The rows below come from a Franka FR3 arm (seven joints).
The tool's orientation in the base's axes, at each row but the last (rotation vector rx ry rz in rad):
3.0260 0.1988 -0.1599
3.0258 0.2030 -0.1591
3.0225 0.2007 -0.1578
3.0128 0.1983 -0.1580
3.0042 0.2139 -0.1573
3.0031 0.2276 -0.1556
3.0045 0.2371 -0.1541
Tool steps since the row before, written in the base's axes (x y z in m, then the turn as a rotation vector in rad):
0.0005 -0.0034 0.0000 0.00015 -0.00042 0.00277
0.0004 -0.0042 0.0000 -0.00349 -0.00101 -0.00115
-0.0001 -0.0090 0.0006 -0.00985 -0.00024 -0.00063
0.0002 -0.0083 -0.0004 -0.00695 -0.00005 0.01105
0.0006 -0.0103 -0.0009 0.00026 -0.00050 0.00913
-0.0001 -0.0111 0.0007 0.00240 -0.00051 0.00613
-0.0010 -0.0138 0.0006 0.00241 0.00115 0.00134
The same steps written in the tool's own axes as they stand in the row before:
0.0001 0.0034 0.0003 -0.00021 0.00070 -0.00271
-0.0001 0.0042 0.0004 -0.00344 0.00040 0.00159
-0.0013 0.0089 0.0004 -0.00967 -0.00118 0.00160
-0.0008 0.0082 0.0014 -0.00809 0.00032 -0.01024
-0.0007 0.0101 0.0022 -0.00084 0.00160 -0.00897
-0.0018 0.0110 0.0008 0.00160 0.00159 -0.00620
-0.0031 0.0134 0.0013 0.00239 -0.00058 -0.00169

